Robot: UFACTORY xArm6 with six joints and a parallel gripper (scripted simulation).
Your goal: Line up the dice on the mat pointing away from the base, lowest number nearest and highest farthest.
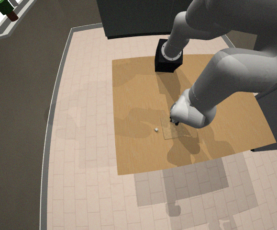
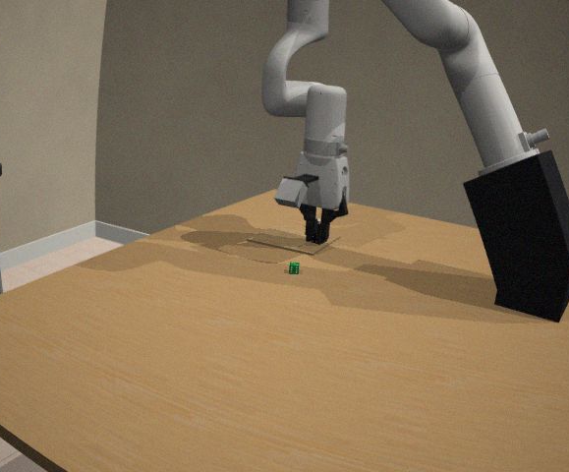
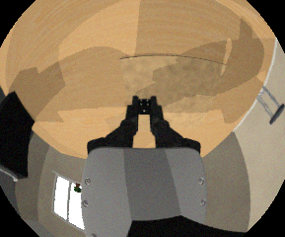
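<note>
The black die is 10 mm below my hand. Round my hand: white die 60 mm ahead, 110 mm to the right, 20 mm below; thin tan mat 50 mm ahead, 20 mm below; green die 40 mm behind, 160 mm to the left, 20 mm below.
</note>
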